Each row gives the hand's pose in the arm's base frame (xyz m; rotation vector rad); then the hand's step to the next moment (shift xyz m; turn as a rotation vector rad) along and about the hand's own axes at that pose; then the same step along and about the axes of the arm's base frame.
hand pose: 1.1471 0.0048 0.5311 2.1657 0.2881 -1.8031
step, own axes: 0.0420 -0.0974 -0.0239 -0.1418 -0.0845 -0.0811
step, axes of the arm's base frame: -0.0037 0.0977 -0.0477 0.0186 0.1138 0.1433
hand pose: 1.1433 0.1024 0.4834 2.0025 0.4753 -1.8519
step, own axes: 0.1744 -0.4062 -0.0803 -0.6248 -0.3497 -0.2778
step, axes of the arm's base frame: -0.1126 0.3934 -0.1854 0.0237 0.4430 0.6269
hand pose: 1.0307 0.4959 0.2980 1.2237 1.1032 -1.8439
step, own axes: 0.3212 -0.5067 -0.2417 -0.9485 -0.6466 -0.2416
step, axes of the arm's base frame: -0.4532 0.4132 -0.2053 -0.1319 0.5600 1.0223
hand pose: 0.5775 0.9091 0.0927 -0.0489 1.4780 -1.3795
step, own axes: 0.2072 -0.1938 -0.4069 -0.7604 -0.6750 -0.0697
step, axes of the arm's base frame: -0.4815 0.0860 -0.0827 -0.1135 0.3111 0.9639
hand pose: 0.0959 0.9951 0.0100 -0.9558 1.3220 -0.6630
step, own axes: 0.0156 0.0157 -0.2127 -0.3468 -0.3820 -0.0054
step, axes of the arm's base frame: -0.2078 -0.0477 -0.0170 -0.0174 0.1114 0.5035
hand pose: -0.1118 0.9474 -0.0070 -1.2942 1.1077 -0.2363
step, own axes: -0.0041 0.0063 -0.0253 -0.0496 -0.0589 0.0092
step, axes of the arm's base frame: -0.0238 -0.0114 0.0000 0.0068 0.0209 0.0744
